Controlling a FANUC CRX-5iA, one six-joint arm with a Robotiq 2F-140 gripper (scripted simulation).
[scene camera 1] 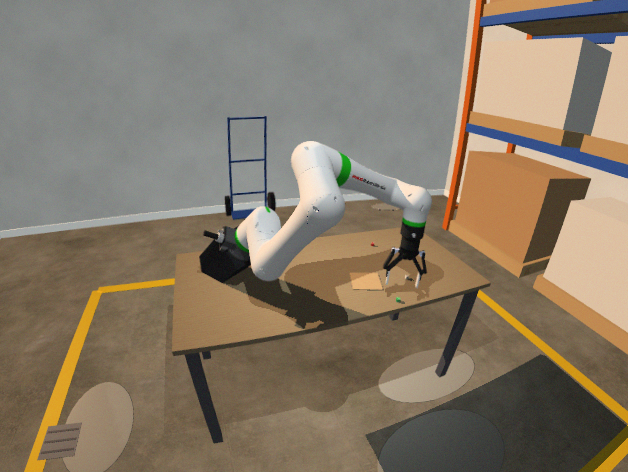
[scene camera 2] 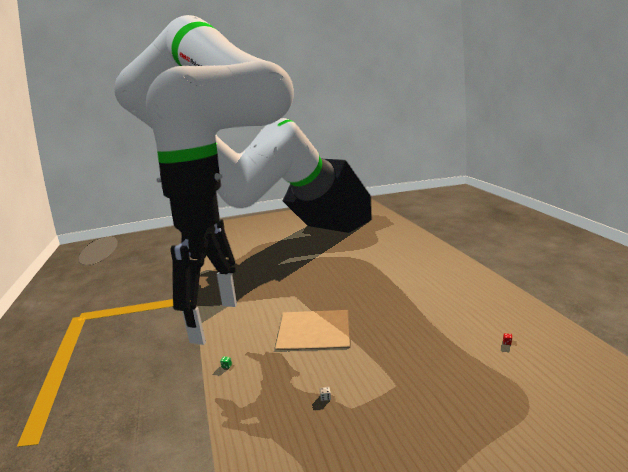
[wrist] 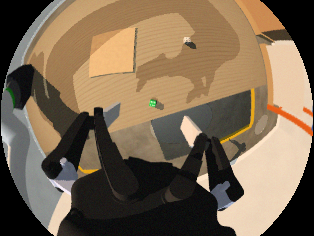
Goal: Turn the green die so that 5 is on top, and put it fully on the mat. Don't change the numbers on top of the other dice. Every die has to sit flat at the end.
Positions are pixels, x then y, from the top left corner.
my gripper: scene camera 1 401,284; scene camera 2; wrist
same spot on my gripper: (scene camera 2: pixel 186 273) = (wrist: pixel 228 162)
